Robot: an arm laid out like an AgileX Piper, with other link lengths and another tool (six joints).
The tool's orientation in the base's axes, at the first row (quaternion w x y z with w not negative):
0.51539, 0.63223, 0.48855, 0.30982
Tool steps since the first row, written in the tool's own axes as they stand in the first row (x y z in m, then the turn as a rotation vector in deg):
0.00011, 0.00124, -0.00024, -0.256, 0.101, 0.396
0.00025, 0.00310, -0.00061, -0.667, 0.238, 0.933
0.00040, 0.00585, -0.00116, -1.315, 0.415, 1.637
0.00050, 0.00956, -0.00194, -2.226, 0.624, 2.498
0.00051, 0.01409, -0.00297, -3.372, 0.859, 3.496
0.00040, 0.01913, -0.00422, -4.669, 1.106, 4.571
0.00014, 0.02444, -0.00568, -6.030, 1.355, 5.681
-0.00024, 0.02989, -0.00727, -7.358, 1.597, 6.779
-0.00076, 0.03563, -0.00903, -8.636, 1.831, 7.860
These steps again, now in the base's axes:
0.00019, 0.00020, 0.00124, 0.300, -0.377, 0.015
0.00046, 0.00047, 0.00310, 0.686, -0.949, 0.044
0.00084, 0.00083, 0.00586, 1.155, -1.800, 0.090
0.00128, 0.00123, 0.00961, 1.687, -2.952, 0.153
0.00171, 0.00164, 0.01421, 2.271, -4.372, 0.229
0.00206, 0.00201, 0.01938, 2.879, -5.961, 0.313
0.00225, 0.00232, 0.02488, 3.497, -7.621, 0.395
0.00233, 0.00257, 0.03057, 4.113, -9.247, 0.471
0.00230, 0.00275, 0.03659, 4.728, -10.820, 0.538

